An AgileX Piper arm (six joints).
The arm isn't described. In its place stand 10 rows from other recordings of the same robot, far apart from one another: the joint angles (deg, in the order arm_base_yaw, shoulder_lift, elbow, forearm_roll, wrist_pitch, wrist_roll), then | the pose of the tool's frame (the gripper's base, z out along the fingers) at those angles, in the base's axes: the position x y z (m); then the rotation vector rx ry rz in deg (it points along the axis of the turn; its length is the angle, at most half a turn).
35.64, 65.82, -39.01, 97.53, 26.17, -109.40 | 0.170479 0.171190 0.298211 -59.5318 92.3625 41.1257
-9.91, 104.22, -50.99, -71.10, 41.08, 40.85 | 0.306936 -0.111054 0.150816 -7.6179 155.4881 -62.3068
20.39, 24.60, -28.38, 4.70, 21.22, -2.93 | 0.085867 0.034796 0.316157 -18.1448 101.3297 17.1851
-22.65, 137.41, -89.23, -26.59, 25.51, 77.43 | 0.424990 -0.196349 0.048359 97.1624 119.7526 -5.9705
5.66, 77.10, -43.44, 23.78, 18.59, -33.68 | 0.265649 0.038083 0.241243 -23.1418 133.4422 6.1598
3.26, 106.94, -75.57, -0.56, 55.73, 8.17 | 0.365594 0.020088 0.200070 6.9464 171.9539 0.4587
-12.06, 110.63, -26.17, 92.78, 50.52, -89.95 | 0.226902 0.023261 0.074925 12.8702 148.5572 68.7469
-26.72, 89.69, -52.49, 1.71, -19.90, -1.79 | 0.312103 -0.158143 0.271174 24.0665 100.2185 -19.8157
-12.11, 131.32, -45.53, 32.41, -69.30, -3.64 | 0.335932 -0.118742 0.045340 39.5739 96.8158 -29.6535
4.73, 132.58, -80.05, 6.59, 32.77, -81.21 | 0.418694 0.040316 0.045204 -109.9709 129.4458 -4.2078
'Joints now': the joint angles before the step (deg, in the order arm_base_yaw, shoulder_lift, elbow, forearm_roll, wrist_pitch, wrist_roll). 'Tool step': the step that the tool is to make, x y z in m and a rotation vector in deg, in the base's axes. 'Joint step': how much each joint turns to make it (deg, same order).
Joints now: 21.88 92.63 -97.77 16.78 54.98 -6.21
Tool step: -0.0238 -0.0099 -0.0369 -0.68 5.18 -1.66
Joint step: 0.00 -5.62 13.90 0.54 -3.60 0.96
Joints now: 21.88 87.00 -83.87 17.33 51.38 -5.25
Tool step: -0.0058 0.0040 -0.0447 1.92 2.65 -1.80
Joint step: 0.95 -0.79 10.89 3.19 -8.76 -0.36
